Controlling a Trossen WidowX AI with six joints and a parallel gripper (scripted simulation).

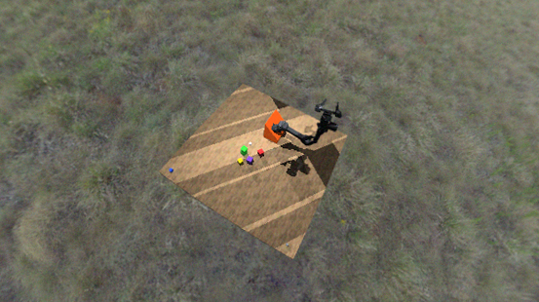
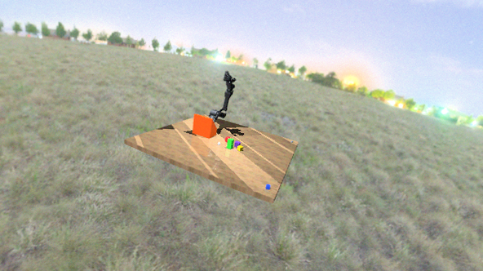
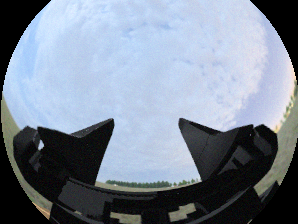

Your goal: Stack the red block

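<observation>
The red block is 620 mm below my gripper tip, 380 mm to the right of it and 240 mm ahead of it. The rest, counted from my gripper tip: purple block (620 mm below, 440 mm to the right, 350 mm ahead); then yellow block (620 mm below, 500 mm to the right, 390 mm ahead); then small blue block (1010 mm to the right, 710 mm ahead, 630 mm below).
</observation>
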